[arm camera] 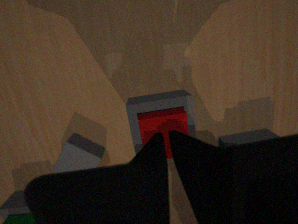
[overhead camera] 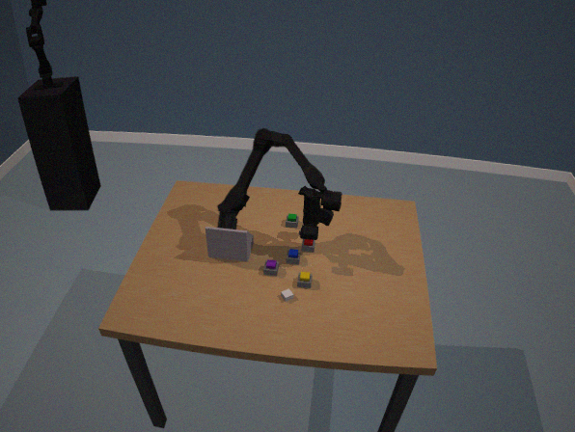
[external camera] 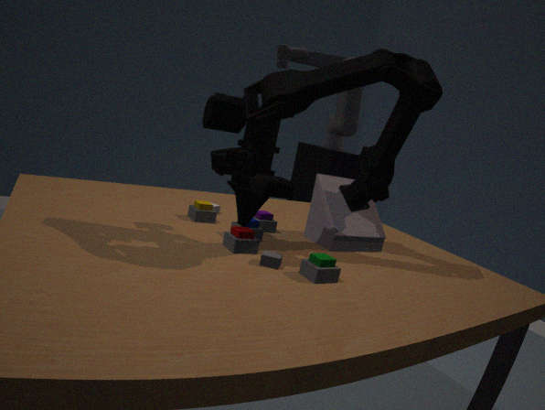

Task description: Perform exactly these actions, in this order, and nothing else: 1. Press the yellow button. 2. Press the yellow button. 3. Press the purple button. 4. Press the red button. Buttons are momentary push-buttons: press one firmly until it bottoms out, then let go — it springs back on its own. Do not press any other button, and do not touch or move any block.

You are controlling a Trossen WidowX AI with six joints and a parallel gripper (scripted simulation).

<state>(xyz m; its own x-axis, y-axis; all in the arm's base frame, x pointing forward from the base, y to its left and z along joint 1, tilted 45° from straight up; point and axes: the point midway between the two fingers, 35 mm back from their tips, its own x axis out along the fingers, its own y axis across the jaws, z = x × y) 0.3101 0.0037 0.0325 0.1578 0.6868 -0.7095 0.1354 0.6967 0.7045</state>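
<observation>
My gripper tip is 1 cm above the red button. From my gripper tip the other things lie so: blue button 6 cm behind, 7 cm to the right, 1 cm below; small grey block 1 cm behind, 8 cm to the left, 4 cm below; green button 6 cm behind, 15 cm to the left, 1 cm below.
</observation>
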